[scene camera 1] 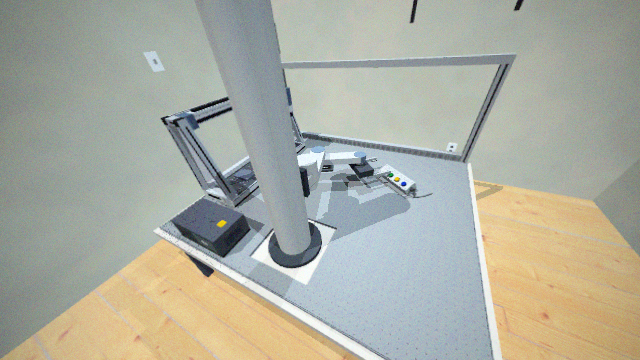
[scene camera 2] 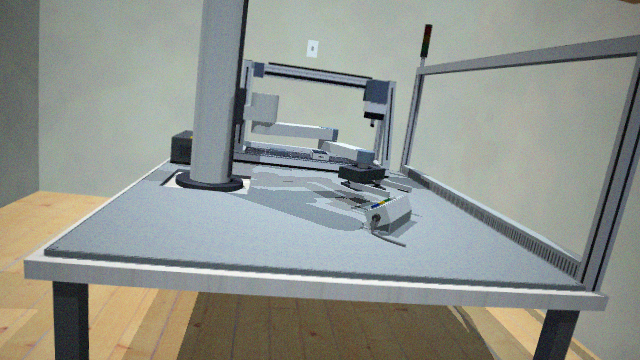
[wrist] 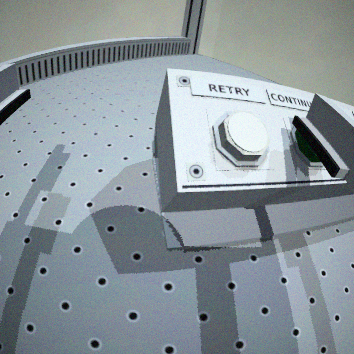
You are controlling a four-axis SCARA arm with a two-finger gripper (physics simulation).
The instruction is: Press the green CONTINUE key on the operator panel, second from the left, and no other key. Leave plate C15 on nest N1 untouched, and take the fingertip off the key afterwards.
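Frame: origin at the arm's base, x ahead, y left, z up, level; metres.
Where they show: gripper, between the fingertips: (scene camera 1: 383,164) (scene camera 2: 400,192) (wrist: 162,80); arm's base, origin of its link: (scene camera 1: 295,242) (scene camera 2: 209,183).
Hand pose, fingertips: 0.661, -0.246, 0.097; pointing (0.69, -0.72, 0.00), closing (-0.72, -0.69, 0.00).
Observation:
Things, the pixels of their centre, and the offset from my fingertips, as dx, dy, dz. "*": a spot on its surface instead.
- operator panel, middle of its body: (wrist: 305,150) (scene camera 2: 389,210) (scene camera 1: 396,179) -0.063, -0.097, -0.042
- white RETRY key, middle of its body: (wrist: 242,136) -0.036, -0.023, -0.020
- yellow key, middle of its body: (scene camera 1: 397,179) -0.096, -0.104, -0.020
- blue key, middle of its body: (scene camera 1: 403,184) -0.126, -0.144, -0.020
- cable, a spot on its surface: (scene camera 2: 390,240) * -0.108, -0.269, -0.079
- black box, a spot on its surface: (scene camera 1: 200,227) * -0.836, +0.620, +0.031
The operator panel (scene camera 1: 411,188) (scene camera 2: 400,212) (wrist: 192,135) is a white sloped box. Its green CONTINUE key (scene camera 1: 390,175) (wrist: 304,145) is second from the left, beside the white RETRY key (wrist: 247,132). My gripper (scene camera 1: 381,167) (scene camera 2: 399,191) (wrist: 162,80) is open, with nothing between its fingers. In the wrist view its right fingertip overlaps the green key and hides part of it; the visible part is dark green. Whether the tip touches or presses the key cannot be told. The left finger is off the panel. I cannot make out plate C15 or nest N1.
A yellow key (scene camera 1: 397,179) and a blue key (scene camera 1: 403,184) sit on the panel beyond the green one. A cable (scene camera 1: 423,195) (scene camera 2: 390,240) leaves the panel's end. A gantry frame (scene camera 2: 320,73), a grey column (scene camera 1: 260,125) (scene camera 2: 215,100) and a black box (scene camera 1: 200,227) stand on the table.

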